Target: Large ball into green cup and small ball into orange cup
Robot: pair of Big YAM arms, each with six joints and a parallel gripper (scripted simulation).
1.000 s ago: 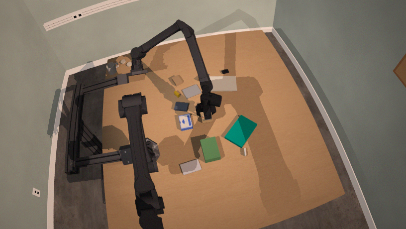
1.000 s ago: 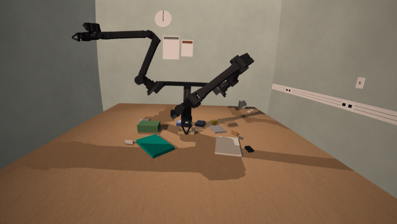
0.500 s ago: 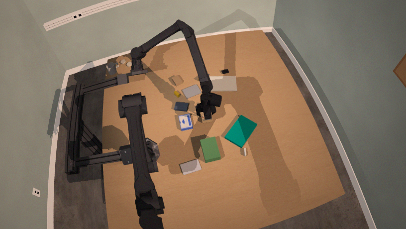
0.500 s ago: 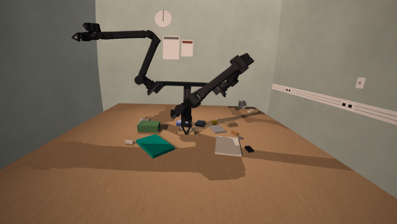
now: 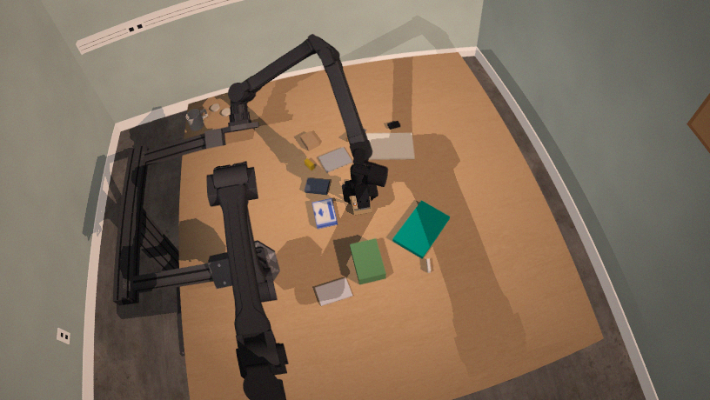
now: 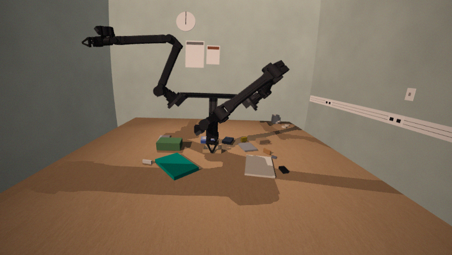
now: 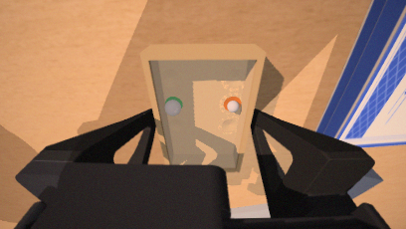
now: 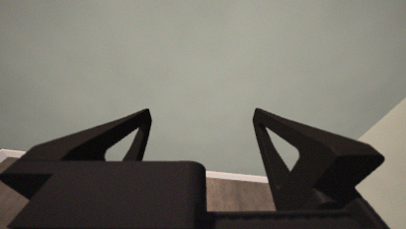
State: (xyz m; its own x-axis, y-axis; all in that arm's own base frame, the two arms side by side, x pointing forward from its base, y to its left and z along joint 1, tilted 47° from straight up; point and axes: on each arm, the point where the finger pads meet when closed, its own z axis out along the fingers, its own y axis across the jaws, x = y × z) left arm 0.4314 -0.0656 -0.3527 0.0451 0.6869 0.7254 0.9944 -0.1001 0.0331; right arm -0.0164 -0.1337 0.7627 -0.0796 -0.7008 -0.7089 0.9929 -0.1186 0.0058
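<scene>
The covered wooden puzzle is 1 cm below my left hand. From my left hand the other things lie so: grey pad 5 cm behind, 23 cm to the left, 1 cm below; then blue-and-white box 14 cm behind, 2 cm to the right; then navy block 15 cm behind, 11 cm to the left.
</scene>
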